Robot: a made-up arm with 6 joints. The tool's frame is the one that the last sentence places.
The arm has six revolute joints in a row. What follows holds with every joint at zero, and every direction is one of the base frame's.
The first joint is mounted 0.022 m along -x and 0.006 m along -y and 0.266 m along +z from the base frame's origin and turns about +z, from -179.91 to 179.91 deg.
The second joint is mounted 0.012 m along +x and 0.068 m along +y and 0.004 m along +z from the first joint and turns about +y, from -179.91 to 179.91 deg.
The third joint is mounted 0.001 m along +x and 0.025 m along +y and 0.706 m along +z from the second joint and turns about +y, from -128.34 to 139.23 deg.
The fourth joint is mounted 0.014 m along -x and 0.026 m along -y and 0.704 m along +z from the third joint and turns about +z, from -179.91 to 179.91 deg.
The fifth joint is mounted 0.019 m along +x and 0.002 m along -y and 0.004 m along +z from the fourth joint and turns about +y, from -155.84 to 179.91 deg.
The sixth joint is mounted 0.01 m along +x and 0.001 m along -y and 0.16 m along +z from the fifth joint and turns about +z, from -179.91 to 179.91 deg.
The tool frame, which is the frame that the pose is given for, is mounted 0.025 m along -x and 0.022 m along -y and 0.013 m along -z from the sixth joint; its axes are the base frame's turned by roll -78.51, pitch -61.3 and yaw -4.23 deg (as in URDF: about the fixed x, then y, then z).
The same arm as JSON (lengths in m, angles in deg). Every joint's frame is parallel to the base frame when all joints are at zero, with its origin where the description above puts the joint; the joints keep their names.
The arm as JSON. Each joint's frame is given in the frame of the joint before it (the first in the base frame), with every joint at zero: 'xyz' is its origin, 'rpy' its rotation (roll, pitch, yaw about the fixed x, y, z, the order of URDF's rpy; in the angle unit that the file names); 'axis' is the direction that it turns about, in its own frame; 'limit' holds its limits. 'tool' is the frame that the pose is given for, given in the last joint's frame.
{"units": {"length": "m", "angle": "deg"}, "joints": [{"name": "joint 1", "type": "revolute", "origin": {"xyz": [-0.022, -0.006, 0.266], "rpy": [0.0, 0.0, 0.0]}, "axis": "+z", "limit": {"lower": -179.91, "upper": 179.91}}, {"name": "joint 2", "type": "revolute", "origin": {"xyz": [0.012, 0.068, 0.004], "rpy": [0.0, 0.0, 0.0]}, "axis": "+y", "limit": {"lower": -179.91, "upper": 179.91}}, {"name": "joint 3", "type": "revolute", "origin": {"xyz": [0.001, 0.025, 0.706], "rpy": [0.0, 0.0, 0.0]}, "axis": "+y", "limit": {"lower": -128.34, "upper": 139.23}}, {"name": "joint 4", "type": "revolute", "origin": {"xyz": [-0.014, -0.026, 0.704], "rpy": [0.0, 0.0, 0.0]}, "axis": "+z", "limit": {"lower": -179.91, "upper": 179.91}}, {"name": "joint 5", "type": "revolute", "origin": {"xyz": [0.019, -0.002, 0.004], "rpy": [0.0, 0.0, 0.0]}, "axis": "+y", "limit": {"lower": -155.84, "upper": 179.91}}, {"name": "joint 6", "type": "revolute", "origin": {"xyz": [0.01, -0.001, 0.16], "rpy": [0.0, 0.0, 0.0]}, "axis": "+z", "limit": {"lower": -179.91, "upper": 179.91}}], "tool": {"origin": {"xyz": [-0.025, -0.022, -0.013], "rpy": [-78.51, -61.3, -4.23]}}}
